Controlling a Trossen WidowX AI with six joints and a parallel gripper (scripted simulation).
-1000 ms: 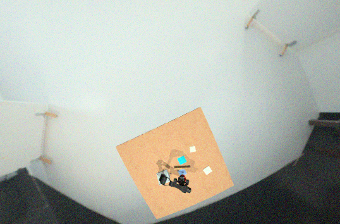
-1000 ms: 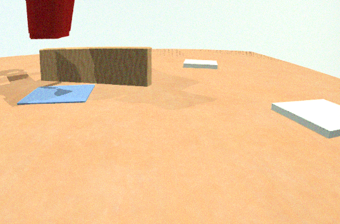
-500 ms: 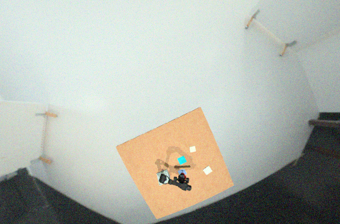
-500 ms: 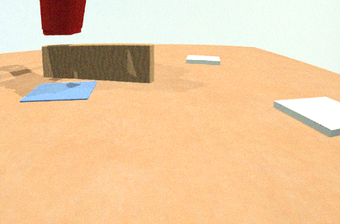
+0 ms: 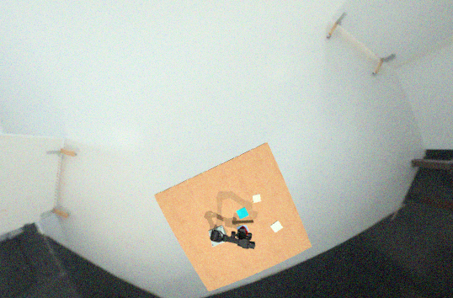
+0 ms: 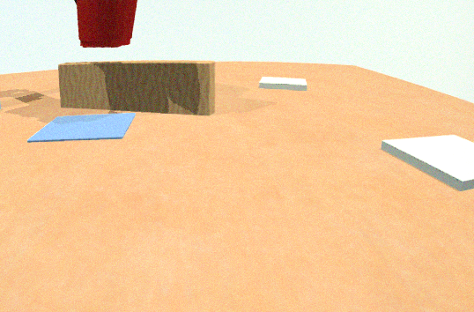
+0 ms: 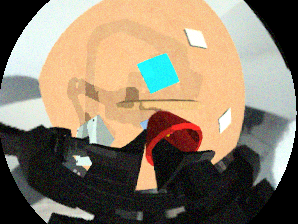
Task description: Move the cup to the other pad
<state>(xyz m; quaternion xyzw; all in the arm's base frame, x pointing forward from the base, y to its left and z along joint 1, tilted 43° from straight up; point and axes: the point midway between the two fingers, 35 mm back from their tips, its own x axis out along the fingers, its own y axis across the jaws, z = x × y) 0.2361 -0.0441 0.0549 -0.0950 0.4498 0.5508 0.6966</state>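
The cyan pad lies 130 mm below my gripper tip, 100 mm to the left of it and 80 mm ahead of it. Also, from my gripper tip: brown wooden wall (100 mm below, 40 mm ahead, 10 mm to the left); then light blue pad (130 mm below, 70 mm to the right, 10 mm ahead); then red cup (30 mm ahead, 20 mm to the right).
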